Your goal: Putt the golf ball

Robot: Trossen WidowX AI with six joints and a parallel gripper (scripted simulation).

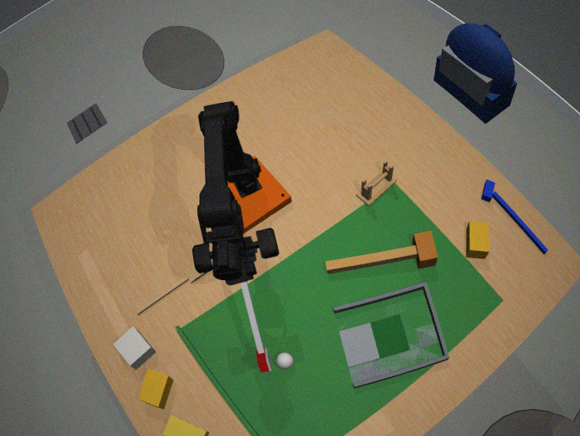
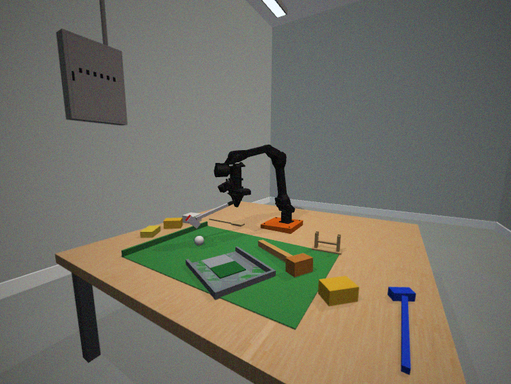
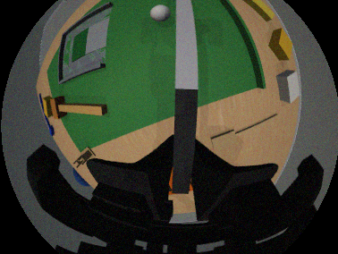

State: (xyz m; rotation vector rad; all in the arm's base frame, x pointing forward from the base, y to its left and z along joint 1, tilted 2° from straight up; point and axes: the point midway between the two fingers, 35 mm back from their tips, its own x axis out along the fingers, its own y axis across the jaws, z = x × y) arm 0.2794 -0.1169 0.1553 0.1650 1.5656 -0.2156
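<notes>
My gripper tip is 12 cm short of the red putter, 2 cm to the left of it and 1 cm above it. Also, from my gripper tip: white golf ball (22 cm ahead, 12 cm below, 1 cm to the right); then low green wall (26 cm ahead, 18 cm to the right, 13 cm below); then white block (36 cm to the right, 12 cm below, 3 cm ahead).
</notes>
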